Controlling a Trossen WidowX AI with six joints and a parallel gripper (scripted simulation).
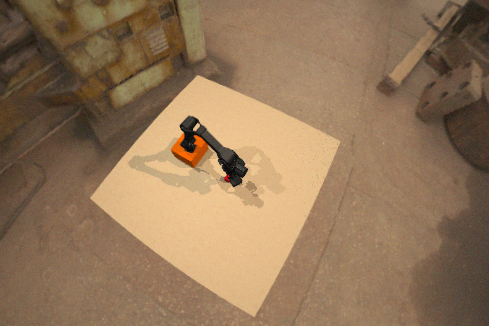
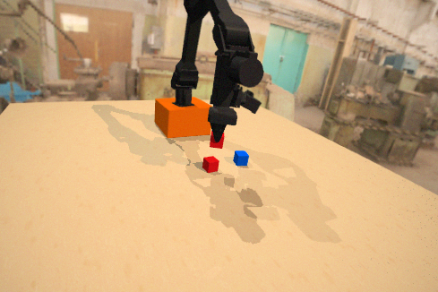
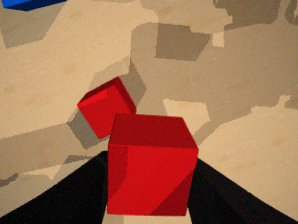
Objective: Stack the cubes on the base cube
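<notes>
Right now the blue cube is 12 cm to the left of my gripper tip, 9 cm below it and 1 cm behind it. From my gripper tip the other things lie so: red cube: right at my gripper tip.
</notes>
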